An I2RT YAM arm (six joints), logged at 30 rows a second.
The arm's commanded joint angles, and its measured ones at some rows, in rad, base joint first. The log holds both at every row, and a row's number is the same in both.
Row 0, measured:
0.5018 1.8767 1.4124 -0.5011 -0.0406 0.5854
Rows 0 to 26, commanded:
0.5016 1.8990 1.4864 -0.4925 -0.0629 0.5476
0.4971 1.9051 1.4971 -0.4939 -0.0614 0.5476
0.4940 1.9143 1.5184 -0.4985 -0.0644 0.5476
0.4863 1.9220 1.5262 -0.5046 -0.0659 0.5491
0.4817 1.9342 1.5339 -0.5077 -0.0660 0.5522
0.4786 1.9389 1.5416 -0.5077 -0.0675 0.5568
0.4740 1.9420 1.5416 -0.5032 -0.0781 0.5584
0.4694 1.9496 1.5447 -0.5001 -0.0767 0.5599
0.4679 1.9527 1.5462 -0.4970 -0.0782 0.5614
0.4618 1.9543 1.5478 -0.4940 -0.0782 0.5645
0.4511 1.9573 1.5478 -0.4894 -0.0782 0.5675
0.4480 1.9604 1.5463 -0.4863 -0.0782 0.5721
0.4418 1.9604 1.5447 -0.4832 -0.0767 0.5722
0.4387 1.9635 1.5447 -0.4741 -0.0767 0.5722
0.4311 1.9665 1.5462 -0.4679 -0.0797 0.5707
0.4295 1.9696 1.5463 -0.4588 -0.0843 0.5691
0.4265 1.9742 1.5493 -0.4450 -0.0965 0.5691
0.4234 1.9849 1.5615 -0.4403 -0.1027 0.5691
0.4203 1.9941 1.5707 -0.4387 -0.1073 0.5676
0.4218 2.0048 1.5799 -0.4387 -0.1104 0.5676
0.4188 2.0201 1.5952 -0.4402 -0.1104 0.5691
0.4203 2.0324 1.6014 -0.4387 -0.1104 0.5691
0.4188 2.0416 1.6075 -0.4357 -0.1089 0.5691
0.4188 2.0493 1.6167 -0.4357 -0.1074 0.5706
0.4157 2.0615 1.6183 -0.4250 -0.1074 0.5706
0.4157 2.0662 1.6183 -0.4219 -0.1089 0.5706
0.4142 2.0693 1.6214 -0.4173 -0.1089 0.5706
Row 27, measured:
0.4187 2.0644 1.5749 -0.4622 -0.0967 0.5739
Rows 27 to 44, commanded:
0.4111 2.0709 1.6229 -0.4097 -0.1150 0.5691
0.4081 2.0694 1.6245 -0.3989 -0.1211 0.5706
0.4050 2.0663 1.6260 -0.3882 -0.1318 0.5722
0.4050 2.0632 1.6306 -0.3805 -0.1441 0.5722
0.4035 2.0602 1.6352 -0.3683 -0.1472 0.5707
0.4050 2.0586 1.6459 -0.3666 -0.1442 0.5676
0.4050 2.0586 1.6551 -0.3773 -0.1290 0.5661
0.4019 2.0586 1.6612 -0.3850 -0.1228 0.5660
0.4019 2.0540 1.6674 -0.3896 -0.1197 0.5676
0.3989 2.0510 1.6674 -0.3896 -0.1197 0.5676
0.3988 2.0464 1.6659 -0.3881 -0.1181 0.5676
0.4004 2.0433 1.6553 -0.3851 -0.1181 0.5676
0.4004 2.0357 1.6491 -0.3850 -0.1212 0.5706
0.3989 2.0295 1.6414 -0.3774 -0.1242 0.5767
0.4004 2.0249 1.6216 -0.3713 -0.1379 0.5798
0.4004 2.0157 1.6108 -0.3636 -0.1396 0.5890
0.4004 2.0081 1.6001 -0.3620 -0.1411 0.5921
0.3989 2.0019 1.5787 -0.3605 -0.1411 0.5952
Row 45, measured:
0.4034 2.0789 1.6093 -0.3958 -0.1257 0.5793
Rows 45 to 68, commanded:
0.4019 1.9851 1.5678 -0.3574 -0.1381 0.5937
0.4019 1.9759 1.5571 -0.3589 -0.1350 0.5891
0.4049 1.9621 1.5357 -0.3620 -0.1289 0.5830
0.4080 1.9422 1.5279 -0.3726 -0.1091 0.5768
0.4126 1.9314 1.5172 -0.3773 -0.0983 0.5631
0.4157 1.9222 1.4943 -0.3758 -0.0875 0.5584
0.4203 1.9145 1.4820 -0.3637 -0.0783 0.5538
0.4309 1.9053 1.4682 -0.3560 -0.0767 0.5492
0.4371 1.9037 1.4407 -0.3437 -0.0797 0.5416
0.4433 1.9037 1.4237 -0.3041 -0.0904 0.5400
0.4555 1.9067 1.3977 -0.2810 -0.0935 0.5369
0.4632 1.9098 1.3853 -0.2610 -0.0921 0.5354
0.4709 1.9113 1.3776 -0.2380 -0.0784 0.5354
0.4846 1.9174 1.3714 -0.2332 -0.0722 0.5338
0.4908 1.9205 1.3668 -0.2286 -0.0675 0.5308
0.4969 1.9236 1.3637 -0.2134 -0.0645 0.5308
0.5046 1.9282 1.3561 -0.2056 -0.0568 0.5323
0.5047 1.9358 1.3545 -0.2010 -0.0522 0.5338
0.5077 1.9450 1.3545 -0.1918 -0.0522 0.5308
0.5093 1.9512 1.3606 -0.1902 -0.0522 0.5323
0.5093 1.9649 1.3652 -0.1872 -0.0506 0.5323
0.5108 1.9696 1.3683 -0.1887 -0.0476 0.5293
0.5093 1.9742 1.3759 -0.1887 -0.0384 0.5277
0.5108 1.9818 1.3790 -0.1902 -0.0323 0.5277
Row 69, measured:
0.5152 1.9633 1.3521 -0.2413 -0.0738 0.5480
